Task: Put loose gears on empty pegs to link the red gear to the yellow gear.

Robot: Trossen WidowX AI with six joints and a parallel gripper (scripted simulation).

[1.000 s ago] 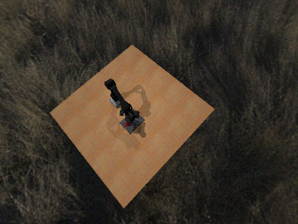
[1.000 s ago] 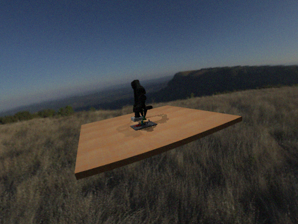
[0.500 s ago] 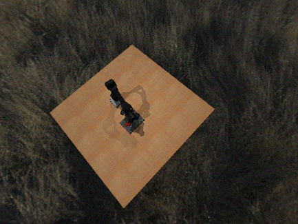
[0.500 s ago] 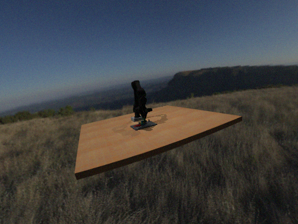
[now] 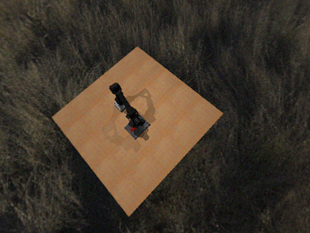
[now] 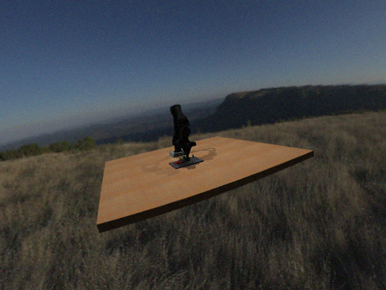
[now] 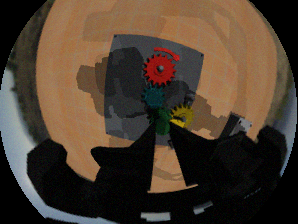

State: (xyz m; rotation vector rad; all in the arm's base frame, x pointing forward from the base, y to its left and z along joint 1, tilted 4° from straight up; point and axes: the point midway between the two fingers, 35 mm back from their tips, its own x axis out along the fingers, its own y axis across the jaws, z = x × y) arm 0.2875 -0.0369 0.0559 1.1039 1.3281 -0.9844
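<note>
Right now the green gear is 10 mm below my gripper tip. Round my gripper tip: yellow gear (40 mm behind, 30 mm below); then teal gear (30 mm to the right, 20 mm below, 20 mm ahead); then red gear (80 mm to the right, 30 mm below, 10 mm ahead).
</note>
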